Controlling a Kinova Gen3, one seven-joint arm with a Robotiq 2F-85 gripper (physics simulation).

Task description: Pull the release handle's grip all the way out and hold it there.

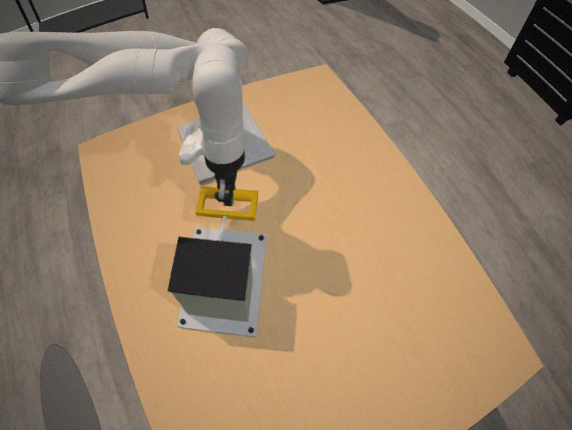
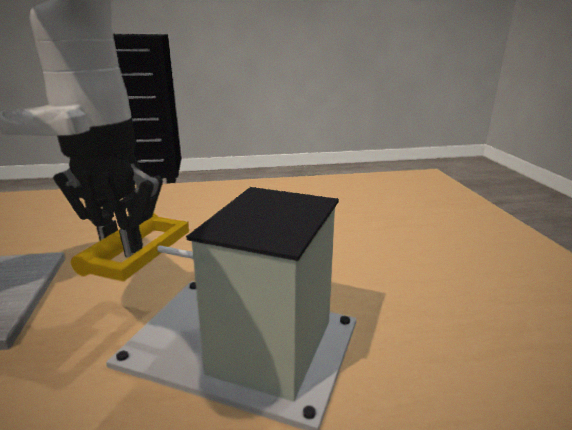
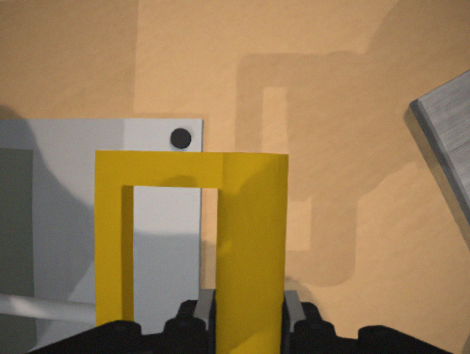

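Observation:
The release handle's yellow grip (image 1: 200, 204) (image 2: 175, 231) (image 3: 250, 225) is a rectangular frame, held level above the table. A light rod (image 1: 223, 227) (image 2: 175, 251) (image 3: 55, 307) joins it to a grey-green housing (image 1: 215, 306) (image 2: 245, 310) with a black top (image 1: 212, 267) (image 2: 270, 220). A stretch of rod shows between frame and housing. My gripper (image 1: 226, 198) (image 2: 116, 241) (image 3: 248, 312) points down and is shut on the grip's thick outer bar, one finger inside the frame's opening and one outside. The rod's far end is hidden in the housing.
The housing stands on a light grey plate (image 1: 259, 285) (image 2: 160, 325) (image 3: 162, 260) with black bolts at its corners. A tilted grey slab (image 1: 260, 142) (image 2: 25, 295) (image 3: 455, 130) lies on the table beyond the grip, partly under my arm. A black drawer cabinet (image 1: 545, 55) (image 2: 167, 100) stands off the table.

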